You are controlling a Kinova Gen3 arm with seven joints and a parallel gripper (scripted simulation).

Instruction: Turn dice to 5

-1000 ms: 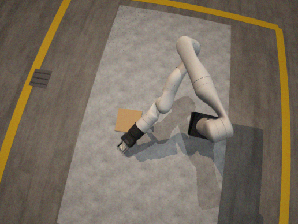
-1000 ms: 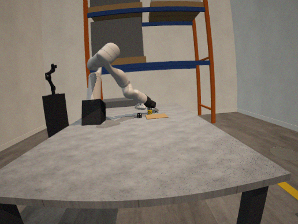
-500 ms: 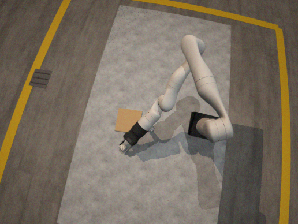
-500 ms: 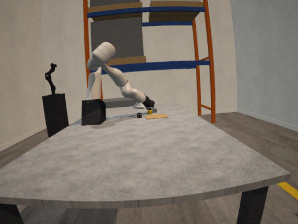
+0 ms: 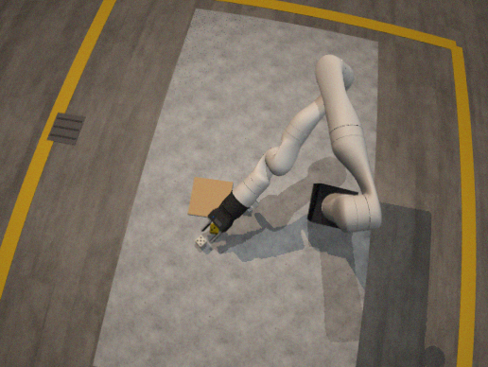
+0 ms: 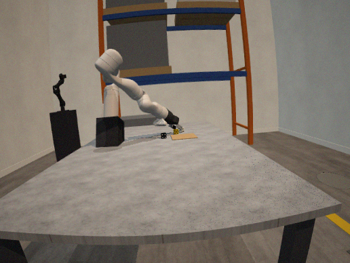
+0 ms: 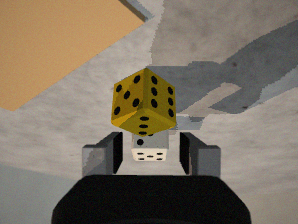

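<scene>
Right now my hand is 20 mm to the left of the yellow die, 20 mm above it and 10 mm past it. The rest, counted from my hand: white die (30 mm to the left, 20 mm below, 20 mm ahead); then tan mat (130 mm to the right, 40 mm below, 40 mm ahead); then black die (130 mm to the right, 80 mm behind, 20 mm below).
</scene>
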